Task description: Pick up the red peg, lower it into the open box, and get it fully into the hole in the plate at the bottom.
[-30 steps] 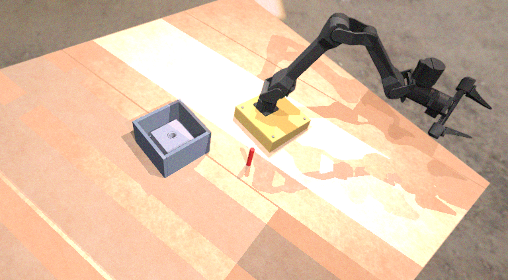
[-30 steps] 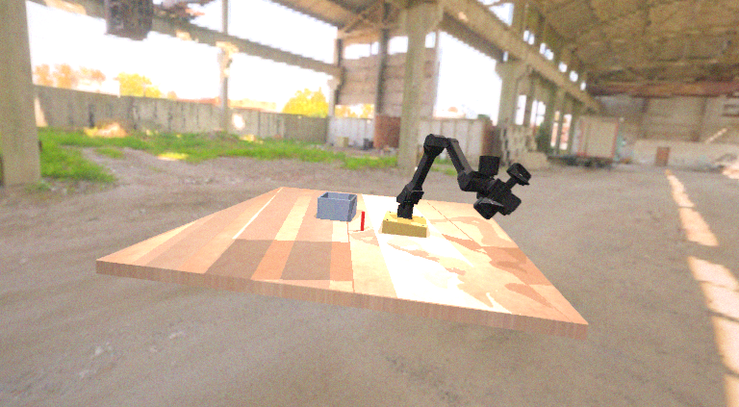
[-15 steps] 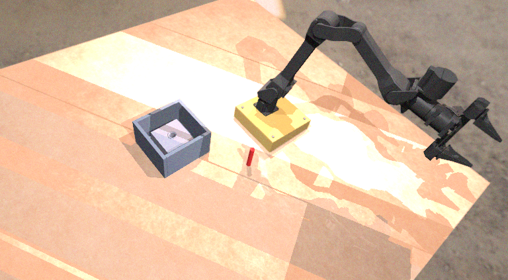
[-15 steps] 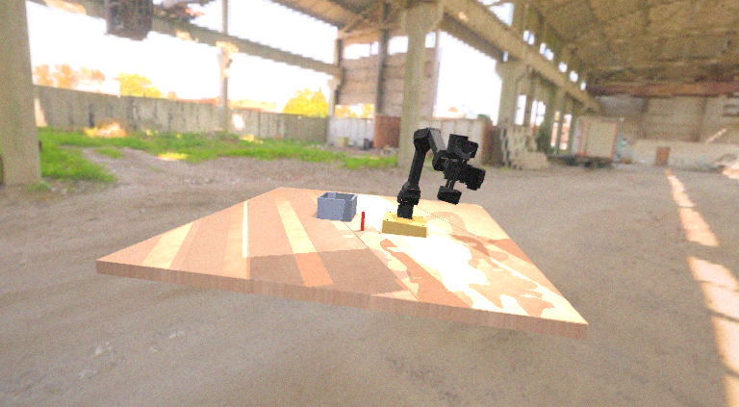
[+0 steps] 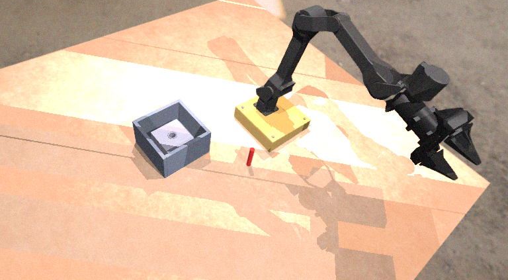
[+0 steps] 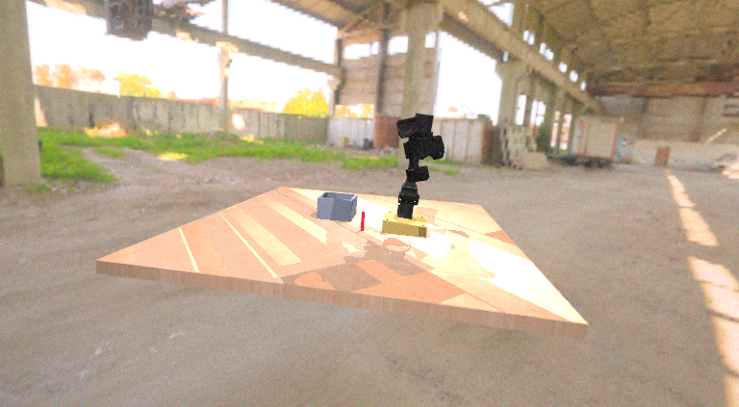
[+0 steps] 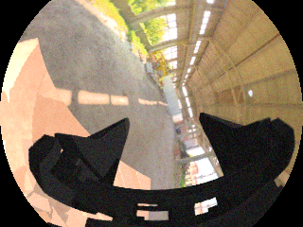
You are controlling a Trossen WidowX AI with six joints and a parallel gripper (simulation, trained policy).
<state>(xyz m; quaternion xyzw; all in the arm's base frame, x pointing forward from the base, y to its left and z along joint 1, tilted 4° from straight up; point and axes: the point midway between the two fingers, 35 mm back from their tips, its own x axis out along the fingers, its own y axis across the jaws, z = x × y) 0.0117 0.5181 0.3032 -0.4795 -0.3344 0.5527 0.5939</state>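
My gripper tip is 170 mm short of the red peg, 420 mm to the left of it and 320 mm above it. From my gripper tip the other things lie so: dark blue box 330 mm ahead, 600 mm to the right, 330 mm below; pale plate 330 mm ahead, 600 mm to the right, 310 mm below.
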